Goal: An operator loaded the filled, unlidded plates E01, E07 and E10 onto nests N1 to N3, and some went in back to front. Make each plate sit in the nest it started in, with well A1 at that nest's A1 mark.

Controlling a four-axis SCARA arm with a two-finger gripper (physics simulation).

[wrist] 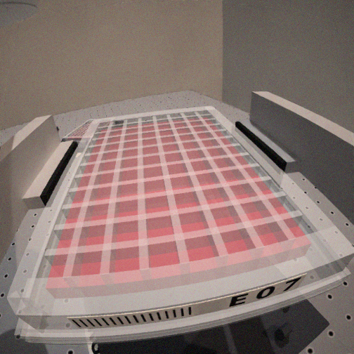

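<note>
My gripper (155, 118) is shut on plate E07 (167, 182), with a black-padded finger along each long side. The plate is clear, unlidded and filled with red wells. Its E07 label and barcode (187, 306) are on the short side nearest the camera. The plate is held above the perforated deck. A small part of another red-filled plate (78, 130) shows beyond the left finger; its label cannot be read. The A1 marks of the nests cannot be made out, and no A1 mark is legible on E07.
The perforated deck (331, 212) runs under and beyond the plate. A dark flat shape (300, 325) lies below the plate's near edge; whether it is a nest or a shadow is unclear. A beige wall (125, 50) and a grey wall (290, 50) stand behind.
</note>
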